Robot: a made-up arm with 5 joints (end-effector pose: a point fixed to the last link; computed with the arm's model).
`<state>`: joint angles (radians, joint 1 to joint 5).
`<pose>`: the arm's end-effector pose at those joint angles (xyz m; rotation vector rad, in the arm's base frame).
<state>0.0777 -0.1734 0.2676 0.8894 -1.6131</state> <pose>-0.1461 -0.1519 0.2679 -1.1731 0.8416 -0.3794</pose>
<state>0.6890 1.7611 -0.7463 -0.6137 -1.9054</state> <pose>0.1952 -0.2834 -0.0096 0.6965 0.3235 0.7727</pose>
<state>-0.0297 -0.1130 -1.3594 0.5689 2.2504</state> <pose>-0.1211 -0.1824 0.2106 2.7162 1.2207 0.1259</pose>
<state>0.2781 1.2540 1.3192 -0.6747 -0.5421</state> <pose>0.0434 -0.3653 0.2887 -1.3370 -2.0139 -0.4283</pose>
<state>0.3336 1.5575 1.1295 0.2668 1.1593</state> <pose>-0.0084 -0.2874 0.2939 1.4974 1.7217 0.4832</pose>
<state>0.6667 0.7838 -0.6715 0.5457 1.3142</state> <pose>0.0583 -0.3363 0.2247 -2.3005 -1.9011 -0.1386</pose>
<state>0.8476 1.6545 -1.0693 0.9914 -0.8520</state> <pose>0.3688 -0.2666 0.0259 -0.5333 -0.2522 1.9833</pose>
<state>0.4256 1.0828 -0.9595 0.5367 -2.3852</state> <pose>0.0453 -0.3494 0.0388 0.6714 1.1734 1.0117</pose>
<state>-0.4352 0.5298 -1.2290 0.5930 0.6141</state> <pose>0.0531 -0.3726 0.1574 -1.1074 -0.3008 0.7690</pose>
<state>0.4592 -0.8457 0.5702 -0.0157 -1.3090</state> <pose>-0.1271 0.0461 0.0516 -1.6971 -0.1694 -1.6817</pose>
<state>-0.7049 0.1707 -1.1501 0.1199 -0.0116</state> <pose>-0.0733 -0.3452 0.2752 -1.1595 0.5475 0.2651</pose>
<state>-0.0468 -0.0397 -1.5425 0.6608 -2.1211</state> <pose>-0.1553 -0.1650 0.0426 1.0293 0.8023 0.3350</pose>
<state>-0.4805 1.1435 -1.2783 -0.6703 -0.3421</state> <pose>-0.0824 -0.3658 0.1118 -0.4145 0.9317 0.0785</pose>
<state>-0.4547 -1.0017 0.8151 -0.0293 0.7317</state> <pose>-0.0095 0.2226 0.1672 1.6727 -0.1589 -0.3608</pose>
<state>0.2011 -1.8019 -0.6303 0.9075 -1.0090</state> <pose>-0.0799 0.0525 -0.0349 -1.0401 0.3539 -1.5720</pose>
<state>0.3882 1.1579 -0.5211 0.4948 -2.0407</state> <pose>0.0994 -0.3777 0.0594 0.0857 0.7483 0.9612</pose>
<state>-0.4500 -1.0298 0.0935 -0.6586 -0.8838</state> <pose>-0.1820 0.0104 0.2429 -2.3098 -0.5394 -1.2301</pose>
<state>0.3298 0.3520 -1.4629 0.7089 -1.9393</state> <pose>-0.0584 -0.2449 -0.0391 0.7441 0.6618 0.7724</pose>
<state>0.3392 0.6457 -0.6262 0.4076 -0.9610</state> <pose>0.0563 -0.3908 0.0824 -0.6880 -0.0482 0.4436</pose>
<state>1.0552 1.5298 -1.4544 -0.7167 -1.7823</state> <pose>0.1591 -0.2576 -0.0318 0.8726 0.3563 0.5267</pose>
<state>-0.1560 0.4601 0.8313 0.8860 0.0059</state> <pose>0.0664 -0.1029 0.4092 -2.8279 -0.2003 1.1800</pose>
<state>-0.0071 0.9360 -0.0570 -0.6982 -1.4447</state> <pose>0.0516 -0.3516 0.0898 -0.1742 -0.2600 -0.0667</pose>
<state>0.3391 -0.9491 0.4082 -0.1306 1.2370</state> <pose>-0.0037 0.1856 0.0542 1.6201 -0.6940 0.3425</pose>
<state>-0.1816 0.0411 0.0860 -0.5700 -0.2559</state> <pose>-0.1460 -0.2232 0.3162 -2.0822 -0.5384 -0.7896</pose>
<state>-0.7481 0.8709 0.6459 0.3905 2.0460</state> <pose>0.0743 -0.1869 0.4107 1.2284 1.9635 -0.5747</pose>
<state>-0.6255 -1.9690 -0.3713 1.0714 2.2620</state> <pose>0.0452 0.1492 0.0542 1.1959 -0.4166 -1.4318</pose>
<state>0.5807 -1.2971 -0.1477 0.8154 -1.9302</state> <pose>-0.0204 0.0750 -0.0718 -0.1130 0.0348 -1.4721</pose>
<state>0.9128 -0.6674 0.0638 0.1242 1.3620</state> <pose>-0.0309 0.1079 0.0131 1.9911 -0.7096 0.9316</pose>
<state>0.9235 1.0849 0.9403 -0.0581 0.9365</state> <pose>-0.1093 -0.2522 0.1471 1.5578 1.1254 1.0901</pose>
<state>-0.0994 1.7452 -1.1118 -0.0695 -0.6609</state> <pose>0.1024 -0.3363 -0.0819 0.1924 0.5498 1.0568</pose>
